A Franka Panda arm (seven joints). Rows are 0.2 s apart.
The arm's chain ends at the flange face. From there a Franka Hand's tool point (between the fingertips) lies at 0.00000 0.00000 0.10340 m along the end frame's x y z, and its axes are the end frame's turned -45 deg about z.
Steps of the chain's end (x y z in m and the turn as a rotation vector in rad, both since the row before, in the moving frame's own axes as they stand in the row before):
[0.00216, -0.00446, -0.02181, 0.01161, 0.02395, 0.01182]
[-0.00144, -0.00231, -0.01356, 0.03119, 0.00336, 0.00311]
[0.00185, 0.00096, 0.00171, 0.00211, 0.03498, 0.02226]
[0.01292, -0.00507, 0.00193, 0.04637, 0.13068, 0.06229]
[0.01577, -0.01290, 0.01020, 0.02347, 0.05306, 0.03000]
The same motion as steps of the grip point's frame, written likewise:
[0.00728, -0.00071, -0.02185, -0.00873, 0.02514, 0.01182]
[0.00314, -0.00468, -0.01361, 0.01968, 0.02443, 0.00311]
[0.00331, 0.00442, 0.00165, -0.02324, 0.02623, 0.02226]
[0.02542, 0.01209, 0.00094, -0.05962, 0.12519, 0.06229]
[0.02583, 0.00428, 0.01003, -0.02092, 0.05411, 0.03000]

